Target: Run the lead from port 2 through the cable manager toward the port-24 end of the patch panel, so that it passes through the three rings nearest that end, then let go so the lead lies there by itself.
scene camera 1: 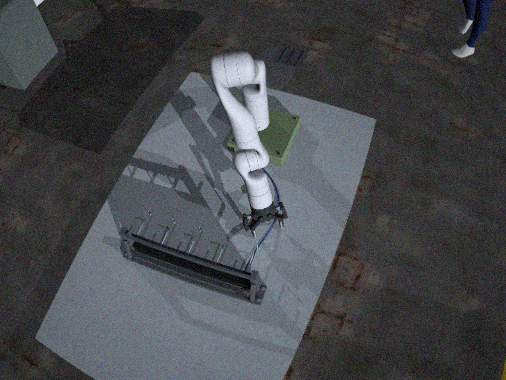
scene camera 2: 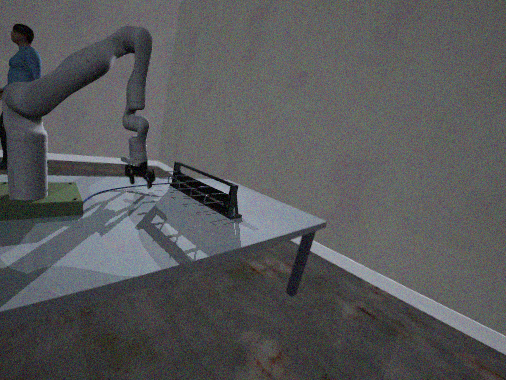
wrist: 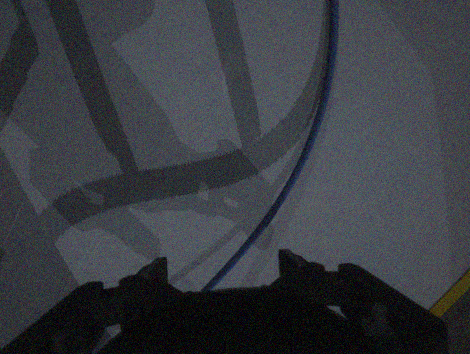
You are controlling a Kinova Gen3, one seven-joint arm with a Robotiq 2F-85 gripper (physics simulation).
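The blue lead [scene camera 1: 277, 191] [scene camera 2: 107, 190] [wrist: 320, 115] arcs from beside the robot's base to the right end of the patch panel [scene camera 1: 197, 272] [scene camera 2: 206, 175] in scene camera 1. My gripper [scene camera 1: 268, 229] [scene camera 2: 141, 184] [wrist: 224, 266] is open above the lead's stretch near that end. In the wrist view the lead runs down between the fingertips and out of sight behind the gripper body; the fingers do not grip it. Thin rings of the cable manager [scene camera 1: 191, 242] stand along the panel's robot side. The middle and far rings hold no visible lead. Port numbers are unreadable.
The green base block [scene camera 1: 285, 132] [scene camera 2: 65, 200] carries the arm at the back of the table [scene camera 1: 115, 310] [scene camera 2: 280, 215]. The panel's end bracket [scene camera 1: 257, 287] [scene camera 2: 233, 202] stands upright. Arm and panel shadows cross the table. A person [scene camera 2: 24, 62] stands beyond the table.
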